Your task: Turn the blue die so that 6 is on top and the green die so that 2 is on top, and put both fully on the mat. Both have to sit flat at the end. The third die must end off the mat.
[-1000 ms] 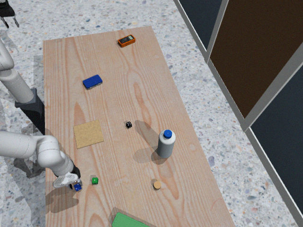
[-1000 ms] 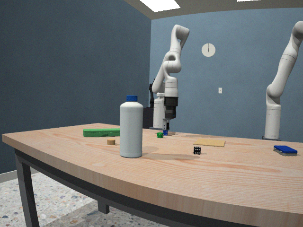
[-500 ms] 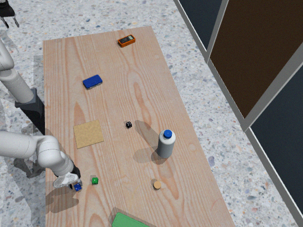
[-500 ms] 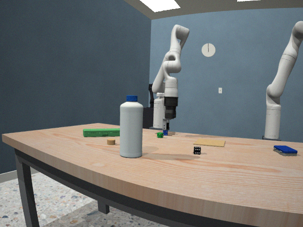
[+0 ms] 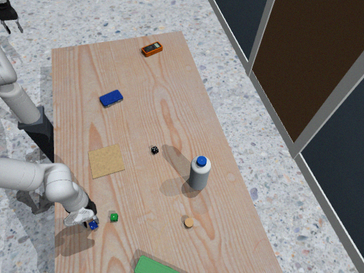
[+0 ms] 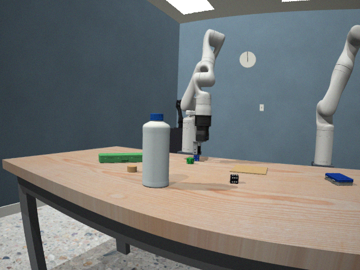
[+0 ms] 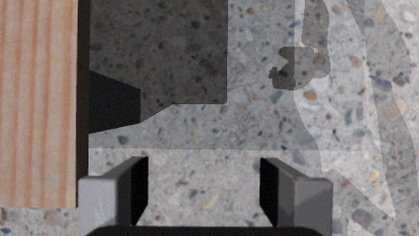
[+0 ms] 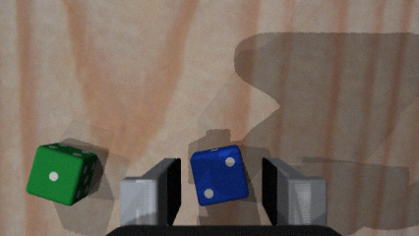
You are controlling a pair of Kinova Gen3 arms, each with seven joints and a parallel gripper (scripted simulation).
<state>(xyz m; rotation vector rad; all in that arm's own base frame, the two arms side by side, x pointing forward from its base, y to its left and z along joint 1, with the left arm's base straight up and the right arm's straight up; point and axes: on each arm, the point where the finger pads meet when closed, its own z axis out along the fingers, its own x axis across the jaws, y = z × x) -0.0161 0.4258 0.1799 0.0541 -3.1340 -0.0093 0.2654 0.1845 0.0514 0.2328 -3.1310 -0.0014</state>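
Observation:
Right now my right hand is 40 mm above the blue die. Round my right hand: green case (240 mm to the right, 240 mm ahead, 40 mm below); then green die (80 mm ahead, 40 mm below, 10 mm to the left); then tan mat (280 mm to the left, 70 mm ahead, 50 mm below).

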